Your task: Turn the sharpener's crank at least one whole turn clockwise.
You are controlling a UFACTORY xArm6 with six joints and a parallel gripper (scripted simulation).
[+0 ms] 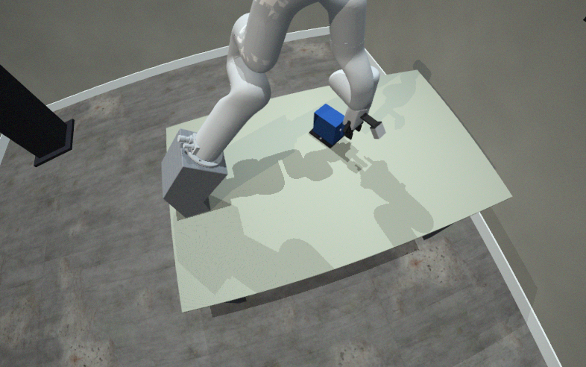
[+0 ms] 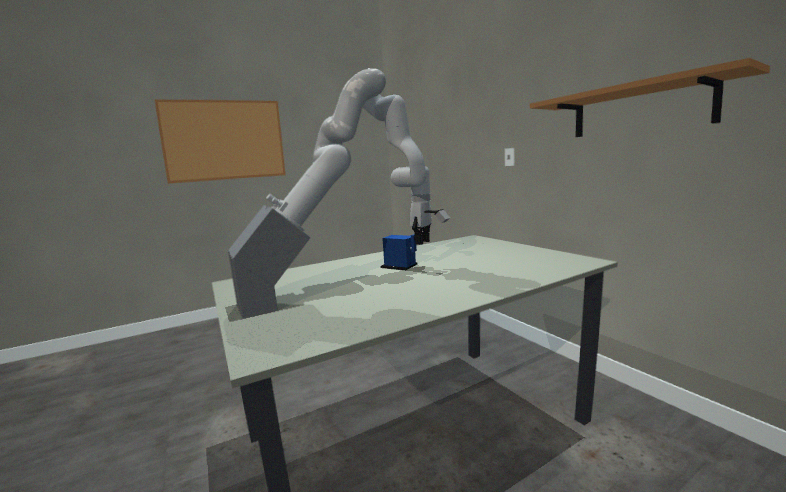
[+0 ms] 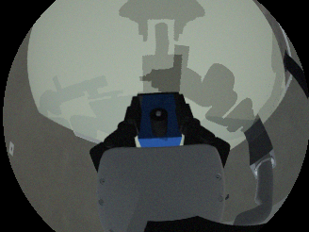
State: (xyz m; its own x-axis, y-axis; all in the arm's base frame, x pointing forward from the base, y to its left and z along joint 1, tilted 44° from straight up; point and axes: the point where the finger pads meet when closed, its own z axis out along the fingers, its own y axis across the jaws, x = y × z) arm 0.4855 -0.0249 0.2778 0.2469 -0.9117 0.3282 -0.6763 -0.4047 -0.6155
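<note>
Right now my hand is 1 cm past the crank knob and 2 cm to the right of it.
</note>
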